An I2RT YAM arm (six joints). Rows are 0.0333 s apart.
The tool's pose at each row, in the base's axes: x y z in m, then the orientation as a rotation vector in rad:
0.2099, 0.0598, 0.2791, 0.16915, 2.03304, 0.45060
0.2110, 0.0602, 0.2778, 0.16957, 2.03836, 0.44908
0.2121, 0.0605, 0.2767, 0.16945, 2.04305, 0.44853
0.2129, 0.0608, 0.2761, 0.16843, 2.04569, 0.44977
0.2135, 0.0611, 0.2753, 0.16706, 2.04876, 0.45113
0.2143, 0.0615, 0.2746, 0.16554, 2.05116, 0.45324
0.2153, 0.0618, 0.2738, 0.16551, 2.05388, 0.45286
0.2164, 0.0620, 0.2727, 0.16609, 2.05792, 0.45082
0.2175, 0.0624, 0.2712, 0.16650, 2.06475, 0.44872
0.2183, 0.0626, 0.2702, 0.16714, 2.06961, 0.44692
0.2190, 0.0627, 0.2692, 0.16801, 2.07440, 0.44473
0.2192, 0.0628, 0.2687, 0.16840, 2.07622, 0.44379
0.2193, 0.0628, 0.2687, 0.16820, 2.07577, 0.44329
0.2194, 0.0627, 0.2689, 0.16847, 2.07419, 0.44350
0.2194, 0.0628, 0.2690, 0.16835, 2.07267, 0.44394
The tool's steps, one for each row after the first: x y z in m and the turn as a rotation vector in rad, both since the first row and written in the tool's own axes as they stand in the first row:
0.0007, -0.0002, 0.0016, 0.00228, 0.00484, -0.00003
0.0011, -0.0004, 0.0031, 0.00355, 0.00930, -0.00005
0.0013, -0.0004, 0.0041, 0.00280, 0.01219, -0.00005
0.0018, -0.0005, 0.0051, 0.00191, 0.01556, -0.00022
0.0021, -0.0005, 0.0062, 0.00031, 0.01843, -0.00020
0.0023, -0.0006, 0.0074, 0.00110, 0.02100, -0.00021
0.0028, -0.0009, 0.0089, 0.00354, 0.02448, -0.00043
0.0036, -0.0012, 0.0106, 0.00651, 0.03068, -0.00061
0.0041, -0.0014, 0.0118, 0.00897, 0.03500, -0.00063
0.0046, -0.0018, 0.0129, 0.01178, 0.03916, -0.00066
0.0049, -0.0019, 0.0133, 0.01294, 0.04072, -0.00067
0.0049, -0.0019, 0.0134, 0.01311, 0.04022, -0.00106
0.0046, -0.0019, 0.0133, 0.01277, 0.03869, -0.00089
0.0046, -0.0018, 0.0133, 0.01212, 0.03731, -0.00088

